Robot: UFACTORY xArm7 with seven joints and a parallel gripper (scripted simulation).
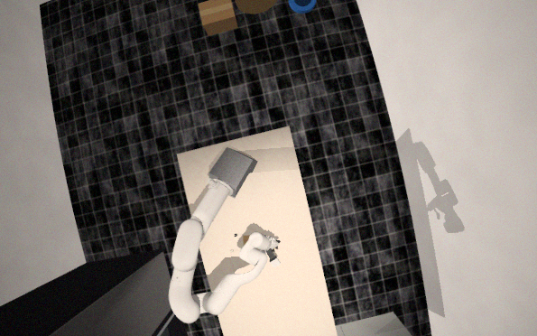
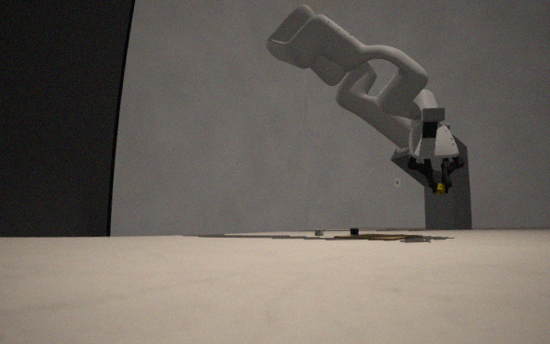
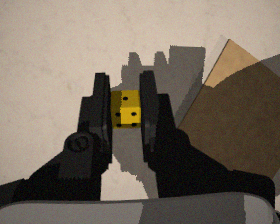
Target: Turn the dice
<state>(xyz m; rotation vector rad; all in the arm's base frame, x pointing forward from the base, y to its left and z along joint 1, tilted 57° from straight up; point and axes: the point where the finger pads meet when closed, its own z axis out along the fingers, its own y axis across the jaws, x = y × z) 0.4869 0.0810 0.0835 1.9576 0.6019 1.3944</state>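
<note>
Now: hand 4 cm past the tan mat, 13 cm to the left of it and 11 cm above it. Also, from my hand: pale die (10 cm behind, 27 cm to the right, 11 cm below); yellow die (2 cm below); black die (17 cm behind, 18 cm to the right, 11 cm below).
</note>
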